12 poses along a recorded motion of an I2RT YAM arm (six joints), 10 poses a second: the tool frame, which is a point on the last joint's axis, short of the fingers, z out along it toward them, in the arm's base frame.
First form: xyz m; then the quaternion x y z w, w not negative.
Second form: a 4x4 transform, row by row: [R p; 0 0 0 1], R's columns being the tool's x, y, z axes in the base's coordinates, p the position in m. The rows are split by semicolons. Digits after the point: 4 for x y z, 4 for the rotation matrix.
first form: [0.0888 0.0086 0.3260 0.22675 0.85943 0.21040 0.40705]
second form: -0.5658 0.2185 0.7951 0.0888; 0.5610 0.8086 0.1771 0.0086; -0.6042 0.5462 -0.5801 0.3260; 0 0 0 1
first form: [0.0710 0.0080 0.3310 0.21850 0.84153 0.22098 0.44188]
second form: -0.5140 0.1725 0.8403 0.0710; 0.5630 0.8069 0.1788 0.0080; -0.6471 0.5650 -0.5118 0.3310; 0 0 0 1
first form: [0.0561 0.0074 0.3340 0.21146 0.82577 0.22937 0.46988]
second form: -0.4690 0.1337 0.8730 0.0561; 0.5648 0.8053 0.1801 0.0074; -0.6790 0.5775 -0.4532 0.3340; 0 0 0 1
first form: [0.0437 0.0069 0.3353 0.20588 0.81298 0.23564 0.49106]
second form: -0.4329 0.1033 0.8955 0.0437; 0.5662 0.8042 0.1809 0.0069; -0.7014 0.5853 -0.4067 0.3353; 0 0 0 1
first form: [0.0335 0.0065 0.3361 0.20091 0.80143 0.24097 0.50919]
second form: -0.4007 0.0766 0.9130 0.0335; 0.5674 0.8031 0.1816 0.0065; -0.7193 0.5908 -0.3653 0.3361; 0 0 0 1
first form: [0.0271 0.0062 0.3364 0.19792 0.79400 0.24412 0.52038]
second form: -0.3801 0.0602 0.9230 0.0271; 0.5684 0.8025 0.1817 0.0062; -0.7297 0.5937 -0.3392 0.3364; 0 0 0 1
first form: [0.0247 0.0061 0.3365 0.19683 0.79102 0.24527 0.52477]
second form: -0.3717 0.0540 0.9268 0.0247; 0.5688 0.8022 0.1814 0.0061; -0.7337 0.5946 -0.3289 0.3365; 0 0 0 1
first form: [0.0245 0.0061 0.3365 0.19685 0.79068 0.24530 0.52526]
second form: -0.3707 0.0536 0.9272 0.0245; 0.5690 0.8022 0.1811 0.0061; -0.7341 0.5947 -0.3279 0.3365; 0 0 0 1
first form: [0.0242 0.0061 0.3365 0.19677 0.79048 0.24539 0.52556]
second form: -0.3701 0.0532 0.9275 0.0242; 0.5690 0.8021 0.1811 0.0061; -0.7343 0.5948 -0.3271 0.3365; 0 0 0 1
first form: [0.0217 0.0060 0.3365 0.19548 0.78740 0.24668 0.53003]
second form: -0.3617 0.0463 0.9311 0.0217; 0.5693 0.8019 0.1813 0.0060; -0.7383 0.5957 -0.3164 0.3365; 0 0 0 1
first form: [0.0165 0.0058 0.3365 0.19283 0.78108 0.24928 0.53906]
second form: -0.3445 0.0325 0.9382 0.0165; 0.5700 0.8014 0.1815 0.0058; -0.7460 0.5973 -0.2945 0.3365; 0 0 0 1
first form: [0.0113 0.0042 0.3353 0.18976 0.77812 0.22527 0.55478]
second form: -0.3124 0.0454 0.9489 0.0113; 0.5453 0.8265 0.1400 0.0042; -0.7779 0.5611 -0.2830 0.3353; 0 0 0 1
